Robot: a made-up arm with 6 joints.
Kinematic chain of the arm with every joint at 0, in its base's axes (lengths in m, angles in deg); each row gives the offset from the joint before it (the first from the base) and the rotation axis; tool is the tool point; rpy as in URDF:
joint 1: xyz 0 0 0.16 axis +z
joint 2: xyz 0 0 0 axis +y
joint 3: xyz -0.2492 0 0.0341 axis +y
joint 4: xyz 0.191 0 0.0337 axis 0.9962 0 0.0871
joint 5: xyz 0 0 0 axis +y
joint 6: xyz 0.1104 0 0.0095 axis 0.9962 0 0.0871
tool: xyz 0 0 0 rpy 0 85 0
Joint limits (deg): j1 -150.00..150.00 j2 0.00..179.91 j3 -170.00..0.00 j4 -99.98..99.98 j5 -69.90..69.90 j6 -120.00..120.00
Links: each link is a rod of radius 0.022 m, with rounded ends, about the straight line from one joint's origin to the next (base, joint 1, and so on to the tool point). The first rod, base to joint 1, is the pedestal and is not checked.
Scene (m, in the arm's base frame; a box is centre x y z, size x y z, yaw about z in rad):
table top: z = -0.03
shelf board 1: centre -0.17 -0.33 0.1 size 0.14 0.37 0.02 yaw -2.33
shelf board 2: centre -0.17 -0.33 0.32 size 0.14 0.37 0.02 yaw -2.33
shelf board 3: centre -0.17 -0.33 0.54 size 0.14 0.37 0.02 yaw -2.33
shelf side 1: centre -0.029 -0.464 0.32 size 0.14 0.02 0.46 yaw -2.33
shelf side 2: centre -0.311 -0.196 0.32 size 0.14 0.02 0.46 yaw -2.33
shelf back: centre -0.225 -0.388 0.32 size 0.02 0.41 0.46 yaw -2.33
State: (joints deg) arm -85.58 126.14 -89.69 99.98 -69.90 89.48
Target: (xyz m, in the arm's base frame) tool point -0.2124 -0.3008 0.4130
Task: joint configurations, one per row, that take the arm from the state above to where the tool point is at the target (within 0.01 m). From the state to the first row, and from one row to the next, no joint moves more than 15 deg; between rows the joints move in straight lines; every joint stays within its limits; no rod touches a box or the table.
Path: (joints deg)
1: -78.78 119.74 -78.24 99.98 -69.90 89.48
2: -71.97 113.35 -66.78 99.98 -69.90 89.48
3: -65.17 106.95 -55.33 99.98 -69.90 89.48
4: -73.99 95.83 -60.20 99.98 -69.90 89.48
5: -82.81 84.71 -65.06 99.98 -69.90 89.48
6: -91.64 73.59 -69.93 99.98 -69.90 89.48
7: -97.50 85.79 -82.97 97.02 -68.78 89.48
8: -103.35 97.99 -96.01 94.05 -67.66 89.48
9: -109.21 110.20 -109.05 91.09 -66.55 89.48

